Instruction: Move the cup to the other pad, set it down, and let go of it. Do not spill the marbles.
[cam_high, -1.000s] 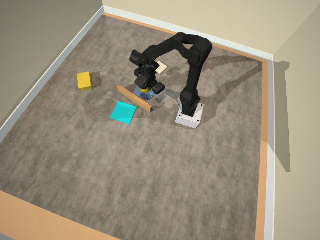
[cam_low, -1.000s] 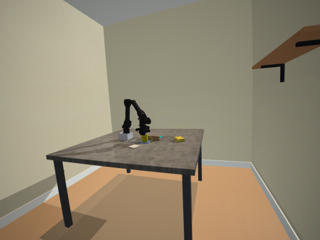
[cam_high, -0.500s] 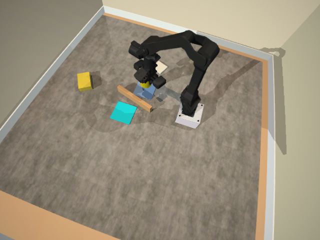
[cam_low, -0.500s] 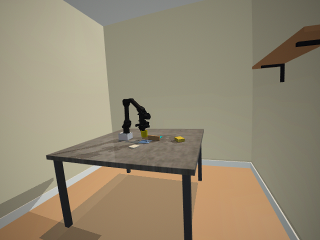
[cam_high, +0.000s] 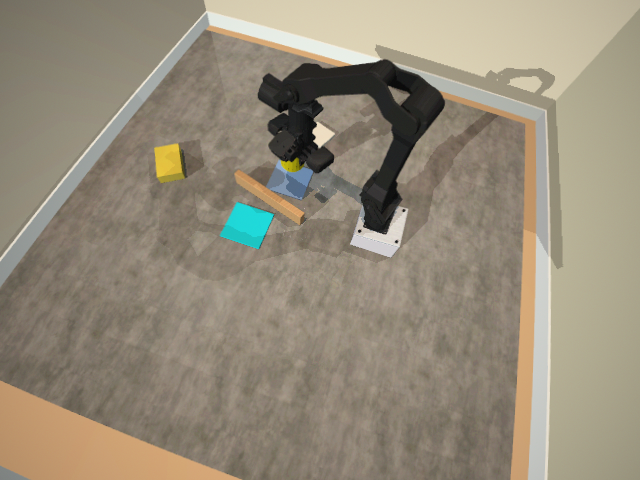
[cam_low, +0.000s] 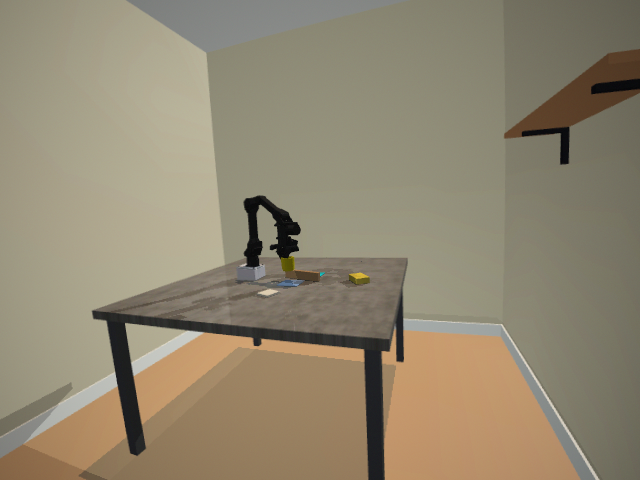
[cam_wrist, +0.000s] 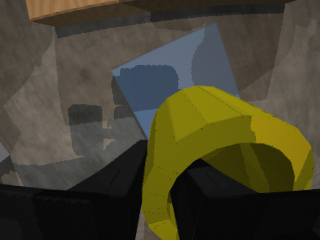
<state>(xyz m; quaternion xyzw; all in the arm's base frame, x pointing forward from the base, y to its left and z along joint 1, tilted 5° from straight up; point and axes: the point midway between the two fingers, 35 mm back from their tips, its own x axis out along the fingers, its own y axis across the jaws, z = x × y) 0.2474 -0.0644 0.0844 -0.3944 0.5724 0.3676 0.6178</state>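
The blue marble lies 10 mm ahead of my gripper tip, 20 mm to the right of it and 20 mm below it. Round my gripper tip: wooden bar: 50 mm ahead, 90 mm to the left, 90 mm below; pale blue pad: 30 mm ahead, 10 mm to the right, 110 mm below; yellow cup: 20 mm ahead, 10 mm to the right.
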